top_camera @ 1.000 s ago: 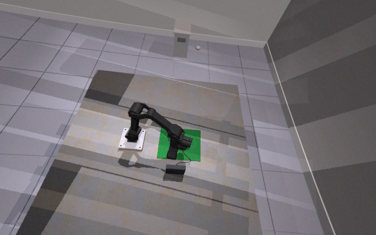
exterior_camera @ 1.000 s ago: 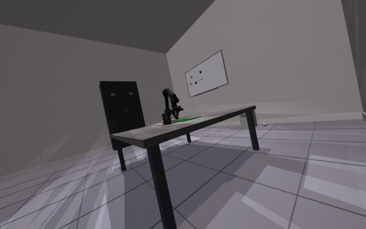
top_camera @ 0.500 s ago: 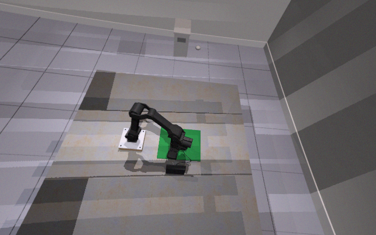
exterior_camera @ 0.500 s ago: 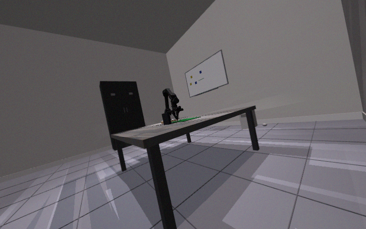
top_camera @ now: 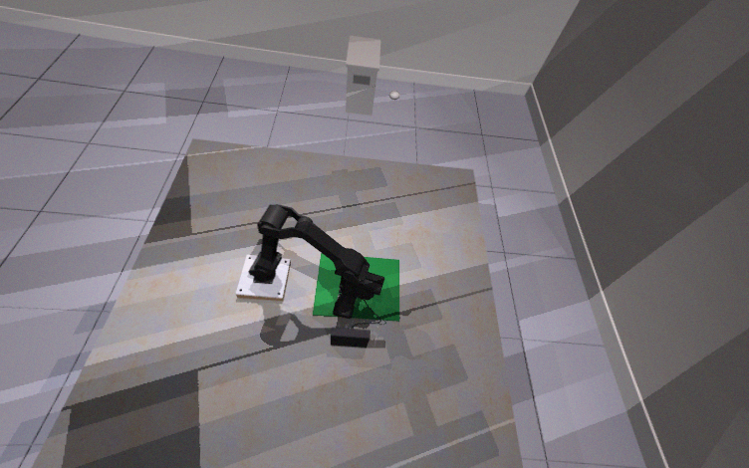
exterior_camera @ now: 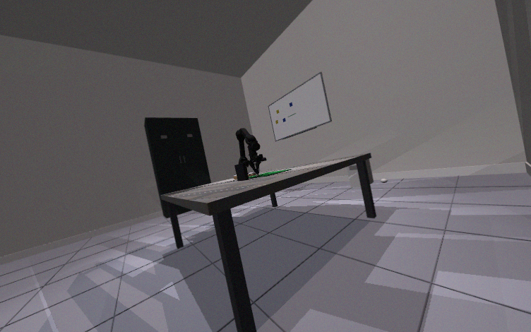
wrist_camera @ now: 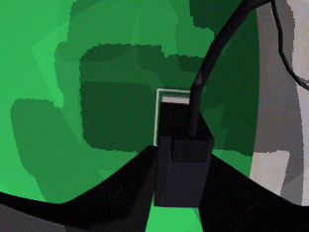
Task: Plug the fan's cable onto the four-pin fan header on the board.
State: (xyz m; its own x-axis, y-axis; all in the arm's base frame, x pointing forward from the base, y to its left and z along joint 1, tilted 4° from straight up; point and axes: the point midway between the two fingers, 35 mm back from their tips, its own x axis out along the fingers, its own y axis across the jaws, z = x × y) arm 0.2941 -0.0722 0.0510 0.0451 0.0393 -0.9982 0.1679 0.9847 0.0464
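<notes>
My gripper tip is 1 cm short of the black fan plug and 1 cm below it. From my gripper tip the other things lie so: black fan (2 cm ahead, 14 cm to the right, 2 cm above); then white four-pin fan header (1 cm ahead, 3 cm below); then green board (4 cm ahead, 6 cm to the left, 5 cm below).
</notes>
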